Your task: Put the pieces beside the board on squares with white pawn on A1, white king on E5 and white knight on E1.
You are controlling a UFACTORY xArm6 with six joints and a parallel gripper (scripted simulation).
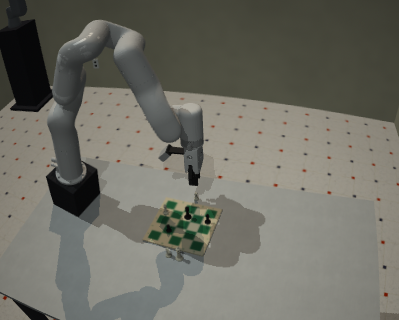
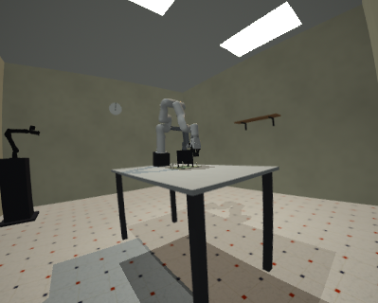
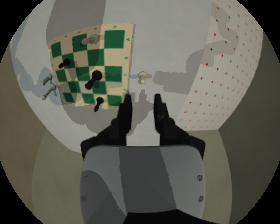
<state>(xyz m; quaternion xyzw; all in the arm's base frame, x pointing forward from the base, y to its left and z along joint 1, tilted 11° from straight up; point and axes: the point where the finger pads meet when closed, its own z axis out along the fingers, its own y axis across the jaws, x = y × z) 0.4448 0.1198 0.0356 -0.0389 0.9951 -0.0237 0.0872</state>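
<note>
Now: hand 10 mm past the chessboard, 140 mm to the left of it and 110 mm above it.
</note>
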